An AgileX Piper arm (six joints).
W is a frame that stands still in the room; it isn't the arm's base.
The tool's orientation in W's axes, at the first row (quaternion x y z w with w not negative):
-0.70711 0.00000 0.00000 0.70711
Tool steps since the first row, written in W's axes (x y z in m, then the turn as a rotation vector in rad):
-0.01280 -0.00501 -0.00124 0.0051 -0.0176 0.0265
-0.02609 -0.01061 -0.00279 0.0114 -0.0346 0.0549
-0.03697 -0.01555 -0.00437 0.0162 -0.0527 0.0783
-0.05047 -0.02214 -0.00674 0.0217 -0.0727 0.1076
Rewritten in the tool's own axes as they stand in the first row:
-0.01280 0.00124 -0.00501 0.0051 -0.0265 -0.0176
-0.02609 0.00279 -0.01061 0.0114 -0.0549 -0.0346
-0.03697 0.00437 -0.01555 0.0162 -0.0783 -0.0527
-0.05047 0.00674 -0.02214 0.0217 -0.1076 -0.0727

